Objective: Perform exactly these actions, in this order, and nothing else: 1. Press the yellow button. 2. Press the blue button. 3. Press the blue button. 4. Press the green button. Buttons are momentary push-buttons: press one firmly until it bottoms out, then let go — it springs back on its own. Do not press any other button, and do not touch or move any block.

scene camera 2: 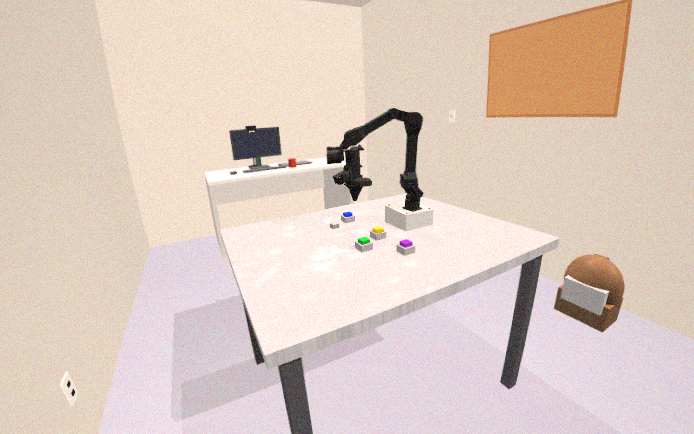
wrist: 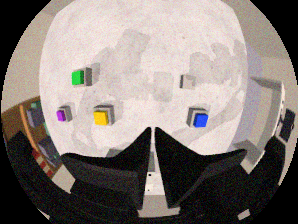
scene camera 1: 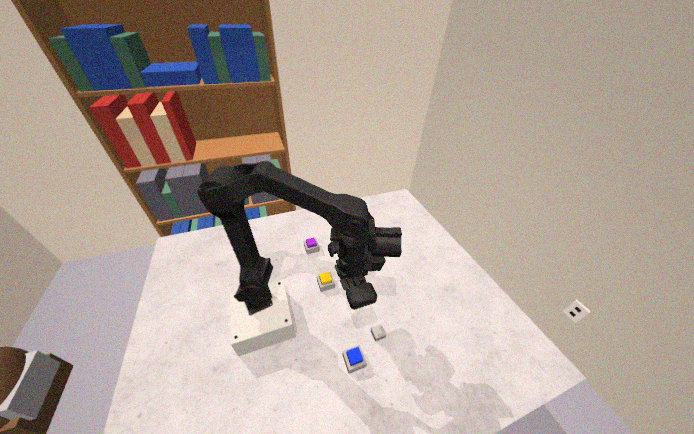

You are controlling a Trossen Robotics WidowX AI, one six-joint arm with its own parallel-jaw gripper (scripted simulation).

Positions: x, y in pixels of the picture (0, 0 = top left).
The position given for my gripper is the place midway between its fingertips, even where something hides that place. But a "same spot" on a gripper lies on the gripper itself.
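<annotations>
I find my gripper in scene camera 1 (348, 289), and my gripper shows in scene camera 2 and in the wrist view as well. On my gripper (wrist: 192, 181) is the same spot as on my gripper (scene camera 2: 348, 184).
</annotations>
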